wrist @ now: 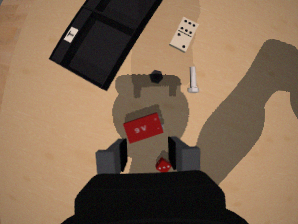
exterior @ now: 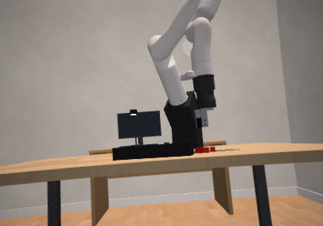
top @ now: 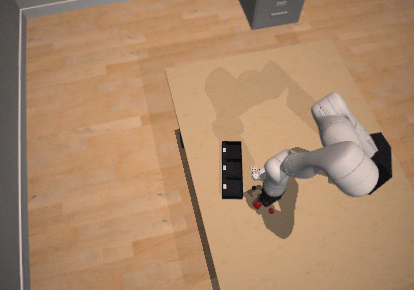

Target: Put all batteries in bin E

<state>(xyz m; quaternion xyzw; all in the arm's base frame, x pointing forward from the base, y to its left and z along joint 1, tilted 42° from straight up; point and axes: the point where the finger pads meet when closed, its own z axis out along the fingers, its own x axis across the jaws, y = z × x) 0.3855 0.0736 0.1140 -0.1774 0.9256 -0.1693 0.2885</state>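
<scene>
The red block battery is 100 mm below my hand and 10 mm to the right of it. Also, from my hand: black round thing: 100 mm below, 80 mm to the right; screw: 100 mm below, 80 mm to the right, 50 mm behind; red cube: 100 mm below, 40 mm to the left, 30 mm behind.
</scene>
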